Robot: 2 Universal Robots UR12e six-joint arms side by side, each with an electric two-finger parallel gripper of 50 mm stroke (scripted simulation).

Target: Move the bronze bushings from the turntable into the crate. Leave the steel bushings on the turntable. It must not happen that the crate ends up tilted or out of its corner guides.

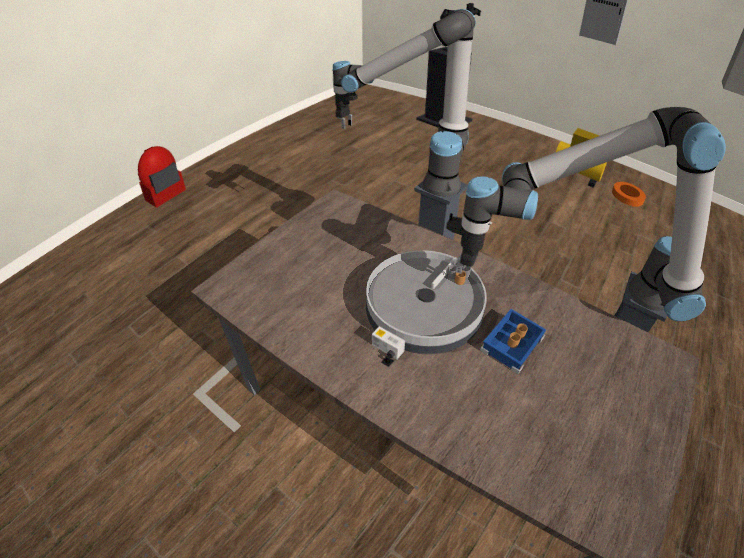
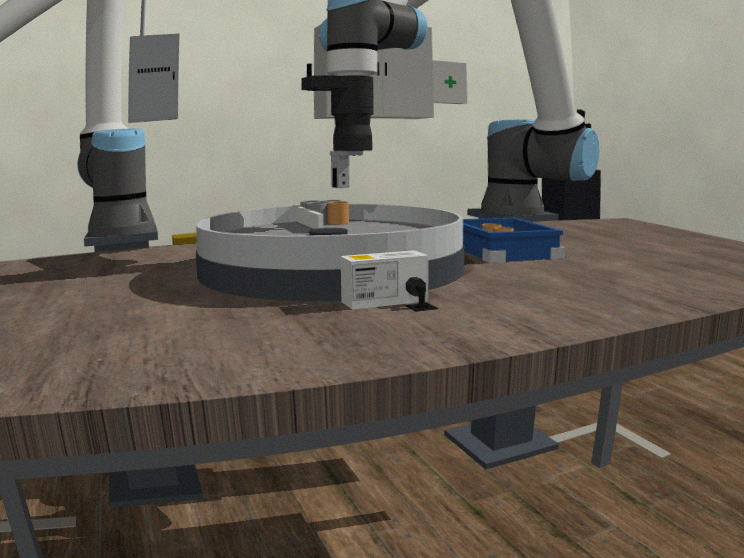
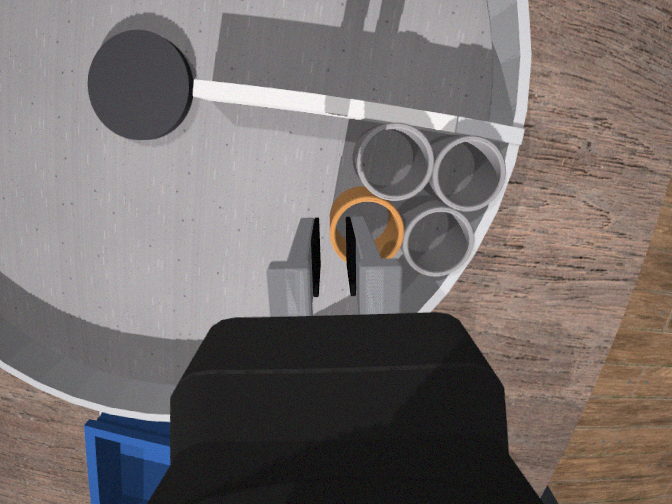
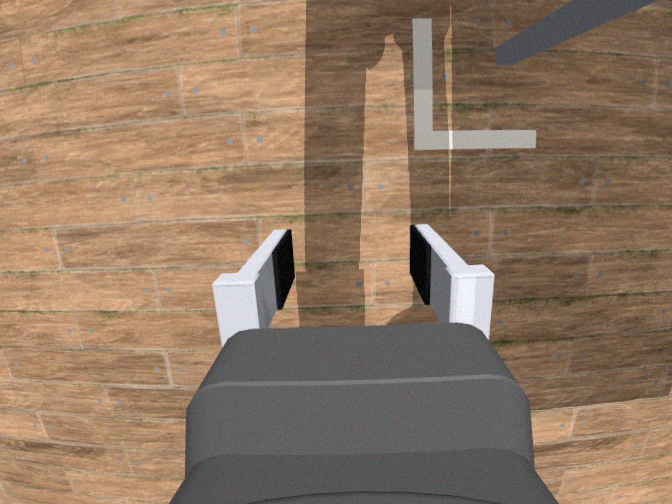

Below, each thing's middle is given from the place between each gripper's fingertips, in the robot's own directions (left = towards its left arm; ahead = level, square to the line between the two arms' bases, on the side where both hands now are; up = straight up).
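Labels:
My left hand [image 2: 340, 187] is 5 cm to the left of the turntable [image 1: 401, 294], 8 cm above it and 12 cm short of it. Counted from my left hand, the blue crate [image 2: 524, 243] is 29 cm to the left, 11 cm below and 6 cm ahead.
Counted from my right hand, the turntable is 63 cm ahead, 103 cm to the left and 13 cm below; the blue crate is 57 cm ahead, 137 cm to the left and 15 cm below.

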